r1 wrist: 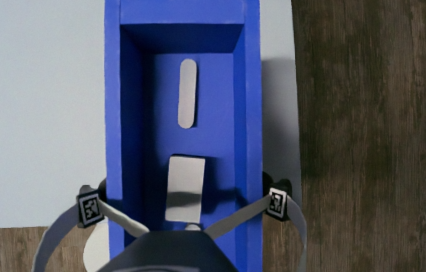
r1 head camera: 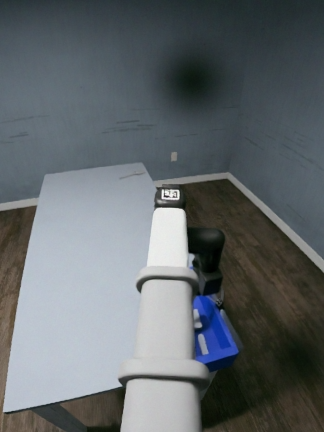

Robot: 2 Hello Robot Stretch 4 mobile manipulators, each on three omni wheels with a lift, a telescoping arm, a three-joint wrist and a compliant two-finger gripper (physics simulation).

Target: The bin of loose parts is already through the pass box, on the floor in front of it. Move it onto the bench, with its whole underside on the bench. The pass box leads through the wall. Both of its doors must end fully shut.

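Note:
The blue bin of loose parts (r1 head camera: 222, 361) (r1 wrist: 114, 110) is at the bench's right edge. The bench (r1 head camera: 80, 280) (r1 wrist: 50, 110) has a pale top. The r1 gripper (r1 head camera: 209, 301) (r1 wrist: 186, 197) is shut on the bin, its fingers against the two long sides. In the wrist view, bench top shows on both sides of the bin, and the bin's lower part reaches past a bench edge. A shadow beside it suggests it is above the top; its underside is hidden. A grey bar (r1 wrist: 187, 94) and a grey block (r1 wrist: 185, 188) lie inside. The r2 gripper and pass box do not show.
A thin pale tool (r1 head camera: 132, 175) lies near the bench's far end. The r1 arm (r1 head camera: 167, 320) extends over the bench's right side and hides part of its edge. A blue wall (r1 head camera: 90, 100) stands behind the bench, another wall (r1 head camera: 292, 130) to the right.

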